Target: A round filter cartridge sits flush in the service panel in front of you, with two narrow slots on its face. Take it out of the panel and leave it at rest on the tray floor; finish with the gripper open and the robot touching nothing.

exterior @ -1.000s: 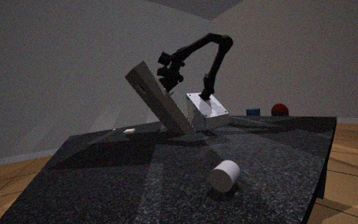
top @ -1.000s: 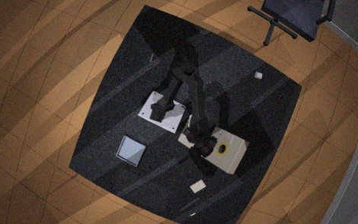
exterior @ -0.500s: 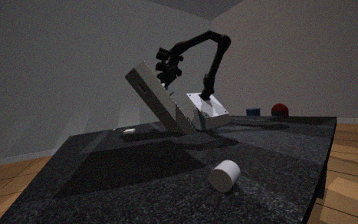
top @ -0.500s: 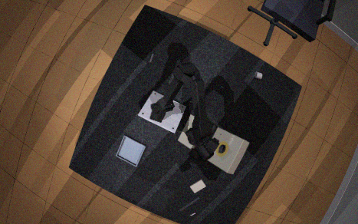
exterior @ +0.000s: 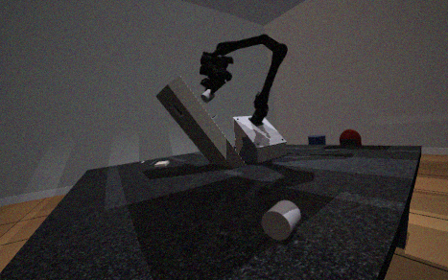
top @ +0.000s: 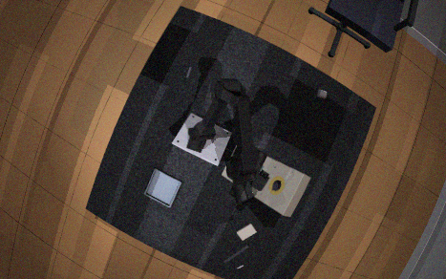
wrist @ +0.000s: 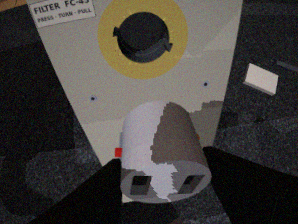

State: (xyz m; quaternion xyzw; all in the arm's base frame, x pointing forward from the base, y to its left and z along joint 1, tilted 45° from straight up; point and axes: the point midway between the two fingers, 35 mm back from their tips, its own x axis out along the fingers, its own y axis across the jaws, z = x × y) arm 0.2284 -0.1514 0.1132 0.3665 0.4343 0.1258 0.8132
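The grey square tray is 360 mm behind my gripper tip, 310 mm below it and 240 mm to the right of it. Round my gripper tip: small pale block (330 mm to the right, 310 mm below, 120 mm ahead); round filter cartridge (right at my gripper tip).
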